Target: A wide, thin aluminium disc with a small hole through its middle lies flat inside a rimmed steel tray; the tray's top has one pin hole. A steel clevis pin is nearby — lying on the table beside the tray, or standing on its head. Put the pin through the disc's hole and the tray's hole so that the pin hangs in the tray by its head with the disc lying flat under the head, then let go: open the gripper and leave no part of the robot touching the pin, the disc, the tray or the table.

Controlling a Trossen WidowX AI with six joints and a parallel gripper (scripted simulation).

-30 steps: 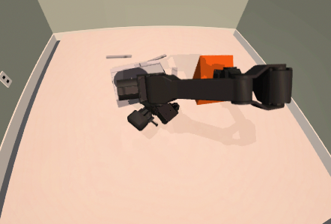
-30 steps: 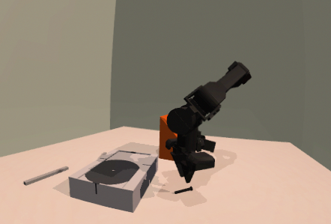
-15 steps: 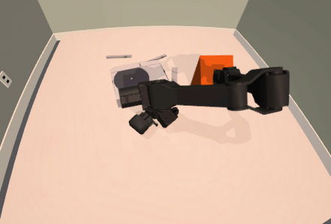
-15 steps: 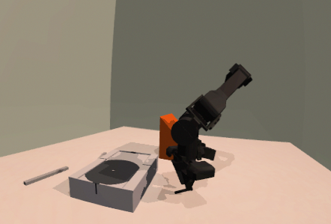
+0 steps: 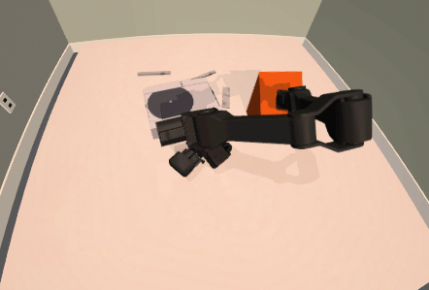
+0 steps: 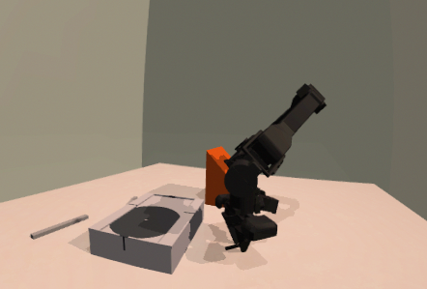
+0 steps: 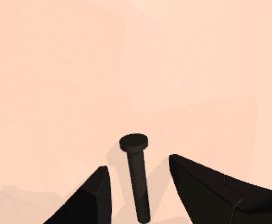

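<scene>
Now: gripper tip 1 cm short of the steel clevis pin, 1 cm to the left of it and 1 cm below it. Also, from my gripper tip: steel tray (5 cm ahead, 20 cm to the right, 4 cm above); thin grey bar (17 cm ahead, 43 cm to the right); dark flat disc (9 cm ahead, 20 cm to the right, 6 cm above).
</scene>
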